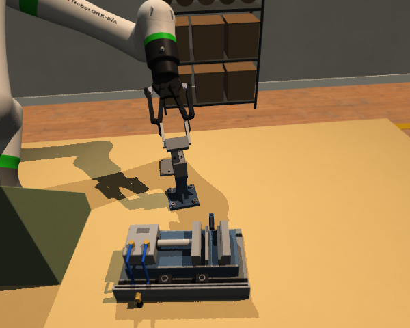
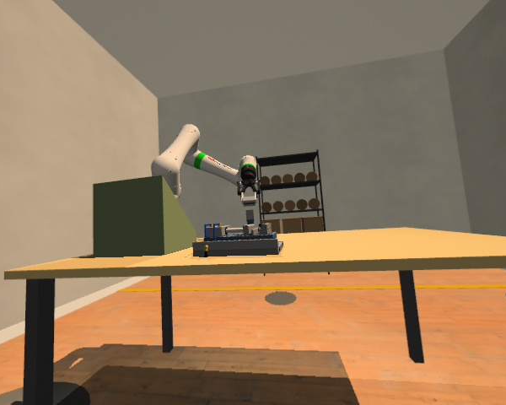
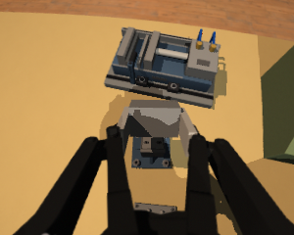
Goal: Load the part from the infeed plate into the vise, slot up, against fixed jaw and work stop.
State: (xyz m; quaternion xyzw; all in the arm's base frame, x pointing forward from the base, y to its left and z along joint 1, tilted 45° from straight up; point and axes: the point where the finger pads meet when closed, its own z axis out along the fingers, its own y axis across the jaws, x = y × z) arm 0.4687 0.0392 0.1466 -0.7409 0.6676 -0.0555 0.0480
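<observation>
Right now the V-block post is 17 cm below my hand and 1 cm to the right of it. Also, from my hand: infeed plate (22 cm below, 15 cm to the left, 3 cm behind); work stop (20 cm to the right, 13 cm below, 8 cm ahead); part (2 cm to the right, 2 cm below).
</observation>
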